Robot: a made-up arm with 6 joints. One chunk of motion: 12 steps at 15 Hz.
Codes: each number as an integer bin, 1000 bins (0 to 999) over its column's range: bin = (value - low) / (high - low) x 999, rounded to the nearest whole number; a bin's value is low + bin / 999 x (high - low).
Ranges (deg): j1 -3..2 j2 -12..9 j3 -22..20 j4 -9..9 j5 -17..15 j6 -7..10
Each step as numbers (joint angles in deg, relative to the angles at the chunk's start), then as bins.
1 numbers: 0.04 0.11 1.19 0.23 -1.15 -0.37
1 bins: 607 576 552 512 495 390
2 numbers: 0.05 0.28 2.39 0.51 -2.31 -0.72
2 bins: 609 584 580 528 459 369
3 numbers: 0.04 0.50 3.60 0.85 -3.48 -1.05
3 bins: 607 595 609 547 422 350
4 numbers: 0.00 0.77 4.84 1.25 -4.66 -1.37
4 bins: 599 607 638 569 385 331
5 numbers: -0.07 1.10 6.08 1.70 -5.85 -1.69
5 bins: 585 623 668 594 348 312
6 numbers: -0.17 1.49 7.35 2.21 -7.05 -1.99
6 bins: 565 642 698 622 311 294
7 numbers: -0.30 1.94 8.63 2.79 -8.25 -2.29
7 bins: 539 663 729 654 273 277
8 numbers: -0.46 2.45 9.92 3.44 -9.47 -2.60
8 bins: 507 687 759 690 235 259
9 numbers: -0.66 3.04 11.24 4.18 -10.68 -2.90
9 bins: 468 715 791 731 197 241
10 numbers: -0.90 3.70 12.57 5.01 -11.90 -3.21
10 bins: 420 747 822 778 159 223
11 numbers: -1.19 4.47 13.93 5.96 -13.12 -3.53
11 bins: 362 784 855 830 121 204
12 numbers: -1.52 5.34 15.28 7.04 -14.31 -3.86
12 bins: 296 825 887 890 84 185
